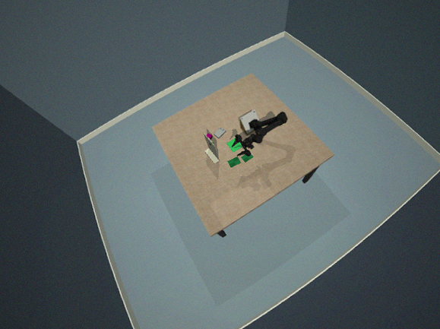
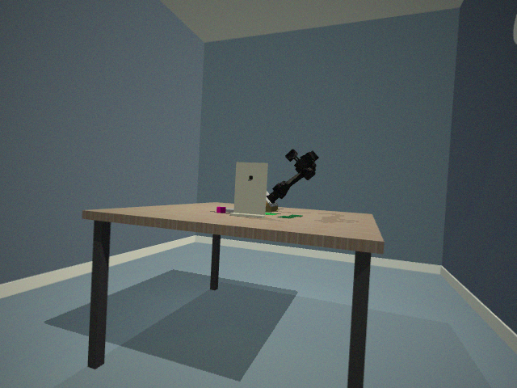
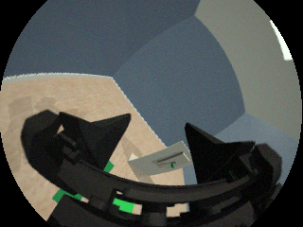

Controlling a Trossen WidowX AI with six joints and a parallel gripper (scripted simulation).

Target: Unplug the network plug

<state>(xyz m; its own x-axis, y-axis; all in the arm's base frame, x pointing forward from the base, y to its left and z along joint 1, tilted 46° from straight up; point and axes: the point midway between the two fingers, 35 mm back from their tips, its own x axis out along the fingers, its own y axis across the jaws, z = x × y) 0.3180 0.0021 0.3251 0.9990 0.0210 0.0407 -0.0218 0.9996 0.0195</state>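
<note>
My gripper tip is now 22 cm to the left of the network plug, 9 cm above it and 8 cm short of it. The rest, counted from my gripper tip: beige panel: 22 cm to the right, 16 cm below, 10 cm ahead; grey plate: 39 cm to the right, 28 cm below, 8 cm behind; green marked square: 29 cm below, 19 cm to the right, 12 cm behind.
</note>
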